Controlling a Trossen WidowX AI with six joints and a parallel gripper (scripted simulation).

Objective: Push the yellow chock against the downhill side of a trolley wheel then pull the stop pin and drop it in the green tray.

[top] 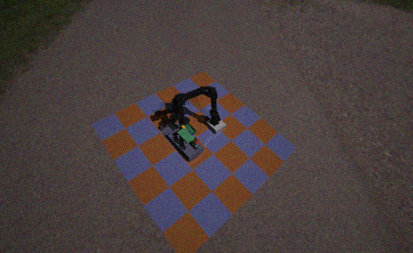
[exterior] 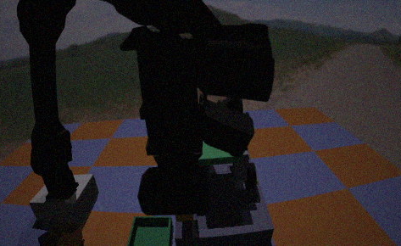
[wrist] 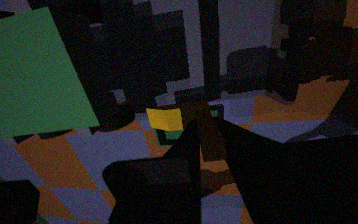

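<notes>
The red-headed stop pin is 24 cm to the left of my gripper tip, 3 cm ahead of it and 1 cm above it. The rest, counted from my gripper tip: trolley: 15 cm to the left, 5 cm ahead, 1 cm below; green tray: 13 cm below, 7 cm behind, 4 cm to the left; yellow chock: 2 cm to the left, 1 cm below.
</notes>
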